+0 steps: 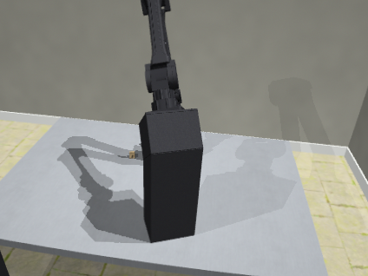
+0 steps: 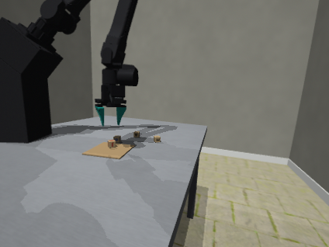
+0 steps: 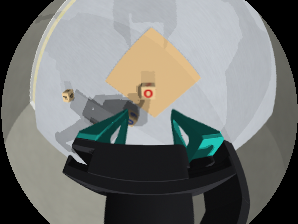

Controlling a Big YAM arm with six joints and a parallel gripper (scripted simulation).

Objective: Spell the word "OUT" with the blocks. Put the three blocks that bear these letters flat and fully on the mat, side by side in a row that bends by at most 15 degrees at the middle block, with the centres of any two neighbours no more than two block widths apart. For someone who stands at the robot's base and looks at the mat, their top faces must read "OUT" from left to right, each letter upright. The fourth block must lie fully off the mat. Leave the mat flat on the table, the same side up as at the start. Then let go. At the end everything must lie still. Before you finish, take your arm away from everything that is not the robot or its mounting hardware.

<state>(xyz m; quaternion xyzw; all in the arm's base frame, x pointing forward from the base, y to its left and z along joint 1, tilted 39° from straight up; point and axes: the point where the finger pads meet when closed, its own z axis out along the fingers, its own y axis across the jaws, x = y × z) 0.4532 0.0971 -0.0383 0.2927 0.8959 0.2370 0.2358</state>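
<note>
Now: hand 10 cm above the tan mat, 2 cm to the left of it and 2 cm short of it.
</note>
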